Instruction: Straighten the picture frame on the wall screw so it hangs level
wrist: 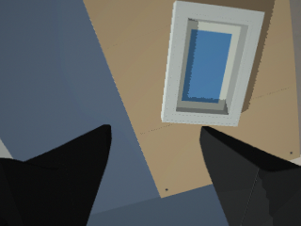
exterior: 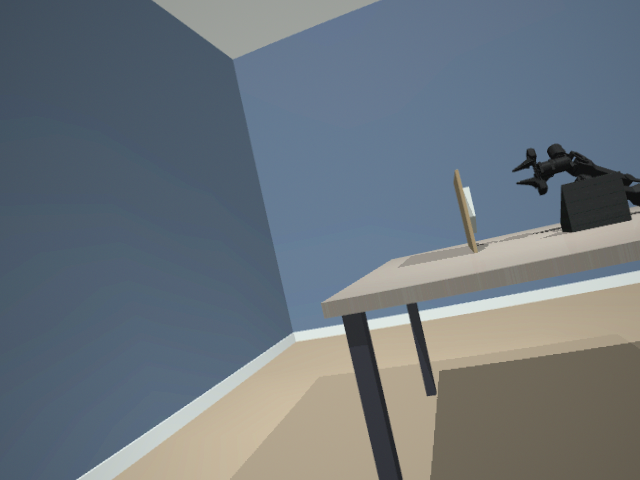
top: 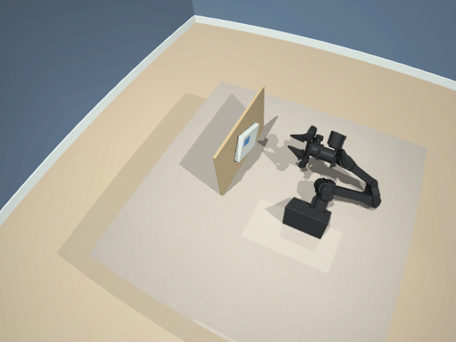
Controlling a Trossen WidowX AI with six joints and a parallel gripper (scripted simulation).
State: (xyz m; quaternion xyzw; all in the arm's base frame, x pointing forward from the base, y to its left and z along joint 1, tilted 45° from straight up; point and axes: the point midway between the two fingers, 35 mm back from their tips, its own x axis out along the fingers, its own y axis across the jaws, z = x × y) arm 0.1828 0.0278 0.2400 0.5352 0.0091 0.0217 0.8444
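The picture frame is 200 mm ahead of my gripper tip, 30 mm to the left of it and 90 mm below it. The rest, counted from my gripper tip: board (210 mm ahead, 30 mm to the left, 90 mm below).
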